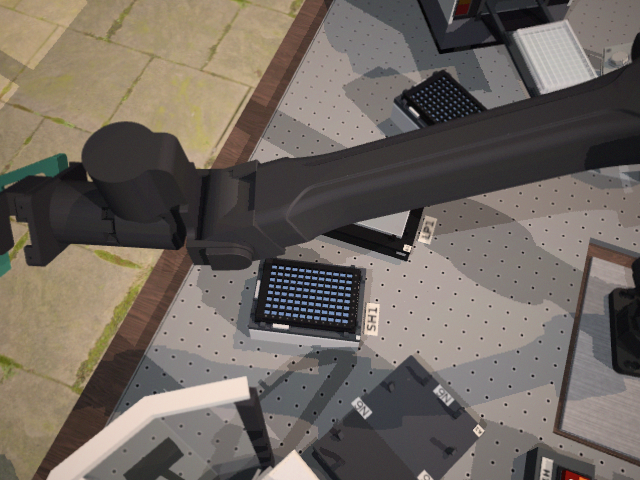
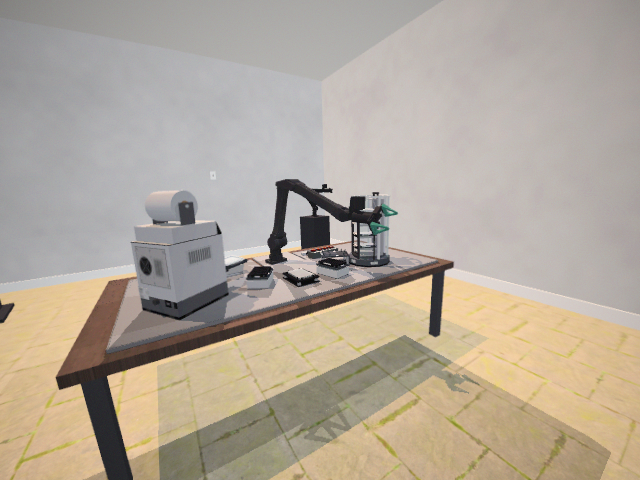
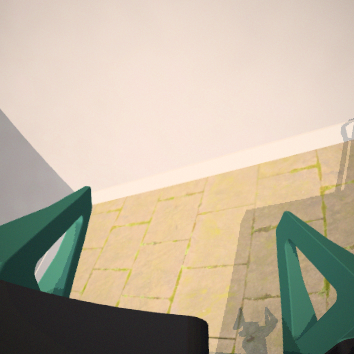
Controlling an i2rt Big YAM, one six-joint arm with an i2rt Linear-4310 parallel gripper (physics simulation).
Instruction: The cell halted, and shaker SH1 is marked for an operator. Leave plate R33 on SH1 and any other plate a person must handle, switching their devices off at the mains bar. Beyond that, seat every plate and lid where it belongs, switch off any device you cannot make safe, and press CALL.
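Pixels of known places: gripper, fingertip midpoint: (image 2: pixel 393 220) (image 3: pixel 188 209); arm's base, origin of the base link: (image 2: pixel 276 261).
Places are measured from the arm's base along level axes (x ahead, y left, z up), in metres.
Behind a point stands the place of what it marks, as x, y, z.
Note:
My gripper (image 2: pixel 392 219) @[0.771, 0.123, 0.301] (image 3: pixel 188 209) @[0.771, 0.123, 0.301] is open and empty, high beside the storage tower near the table's far right end. A black plate with blue wells (image 1: pixel 310 294) @[0.454, 0.055, 0.070] (image 2: pixel 333 262) @[0.475, 0.042, 0.073] sits on shaker SH1 (image 1: pixel 305 336) @[0.451, 0.104, 0.053] (image 2: pixel 333 271) @[0.509, 0.007, 0.051]. Another black plate (image 1: pixel 444 98) @[0.312, -0.301, 0.072] (image 2: pixel 260 271) @[0.319, -0.295, 0.072] sits on a second shaker (image 1: pixel 405 114) @[0.364, -0.276, 0.051] (image 2: pixel 259 282) @[0.359, -0.327, 0.035], partly behind my arm. A white flat piece (image 1: pixel 387 223) @[0.368, -0.085, 0.040] (image 2: pixel 301 274) @[0.426, -0.132, 0.040] lies on the black LP1 nest (image 1: pixel 372 244) @[0.383, -0.064, 0.009], mostly hidden by the arm. A pale plate (image 1: pixel 555 56) @[0.161, -0.373, 0.117] stands at upper right. Red mains-bar switches (image 1: pixel 573 474) @[0.120, 0.209, 0.055] show partly. The CALL button cannot be identified.
The storage tower (image 2: pixel 369 259) @[0.525, 0.284, 0.047] stands at the right end, a large white machine (image 2: pixel 178 268) @[0.404, -0.663, 0.190] with a roll at the left. A dark N6 nest (image 1: pixel 403 423) @[0.318, 0.191, 0.064] lies near SH1. My forearm (image 1: pixel 361 180) @[0.414, 0.085, 0.393] crosses above LP1. The wooden table edge (image 1: pixel 136 315) @[0.689, 0.099, -0.009] runs beside the shakers.

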